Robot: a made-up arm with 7 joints.
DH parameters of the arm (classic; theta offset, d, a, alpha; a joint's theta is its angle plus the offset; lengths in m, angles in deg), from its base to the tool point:
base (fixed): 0 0 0 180
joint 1: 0 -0.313 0 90
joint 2: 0 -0.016 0 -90
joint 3: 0 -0.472 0 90
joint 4: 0 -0.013 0 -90
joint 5: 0 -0.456 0 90
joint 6: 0 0 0 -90
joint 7: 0 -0.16 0 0
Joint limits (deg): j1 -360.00..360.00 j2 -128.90..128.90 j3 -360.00..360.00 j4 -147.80..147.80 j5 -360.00..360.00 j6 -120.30..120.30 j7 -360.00..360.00
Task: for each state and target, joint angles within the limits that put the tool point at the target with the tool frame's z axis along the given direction. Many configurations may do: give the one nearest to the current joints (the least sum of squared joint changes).
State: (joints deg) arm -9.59 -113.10 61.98 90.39 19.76 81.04 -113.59
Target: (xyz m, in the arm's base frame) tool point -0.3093 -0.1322 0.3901 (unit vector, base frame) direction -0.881 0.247 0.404
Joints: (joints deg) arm 29.99 -115.20 44.63 119.05 22.19 107.17 -113.59
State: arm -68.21 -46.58 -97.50 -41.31 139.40 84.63 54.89
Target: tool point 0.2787 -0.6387 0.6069 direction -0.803 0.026 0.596
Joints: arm -62.96 -37.93 -67.69 -72.06 167.84 62.28 54.89
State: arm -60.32 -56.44 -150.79 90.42 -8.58 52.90 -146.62
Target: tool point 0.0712 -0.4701 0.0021 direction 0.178 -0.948 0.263
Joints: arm -101.26 -71.73 -176.63 84.81 -0.43 98.25 -146.62
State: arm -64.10 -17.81 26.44 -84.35 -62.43 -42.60 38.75
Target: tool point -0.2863 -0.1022 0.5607 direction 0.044 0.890 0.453
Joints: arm -47.59 26.32 43.23 -124.05 -47.59 -70.97 38.75
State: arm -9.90 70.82 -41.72 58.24 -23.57 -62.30 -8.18
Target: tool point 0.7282 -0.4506 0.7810 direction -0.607 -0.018 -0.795
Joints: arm 32.81 42.78 1.72 47.96 22.73 -61.17 -8.18
